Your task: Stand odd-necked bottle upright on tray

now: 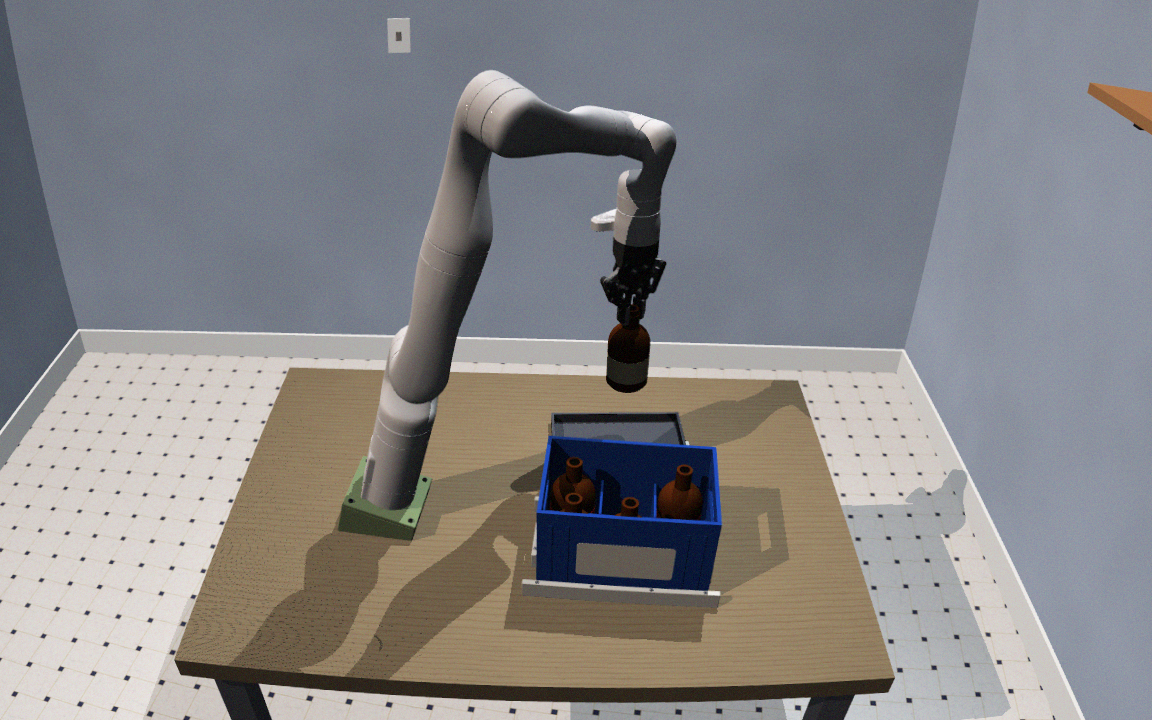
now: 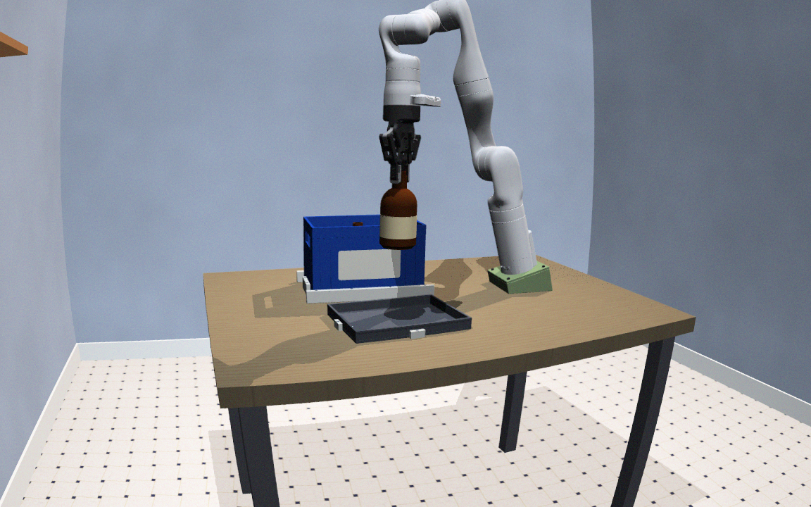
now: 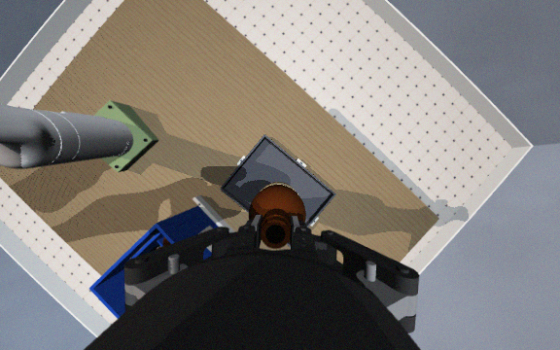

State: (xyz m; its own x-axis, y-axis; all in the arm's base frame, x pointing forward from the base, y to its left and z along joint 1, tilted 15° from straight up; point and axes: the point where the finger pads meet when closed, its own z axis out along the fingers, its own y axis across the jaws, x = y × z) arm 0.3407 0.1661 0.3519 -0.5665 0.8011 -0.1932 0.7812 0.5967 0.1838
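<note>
My gripper is now 30 cm above the dark grey tray. From my hand the other things lie so: blue crate: 3 cm behind, 28 cm to the right, 23 cm below.
</note>
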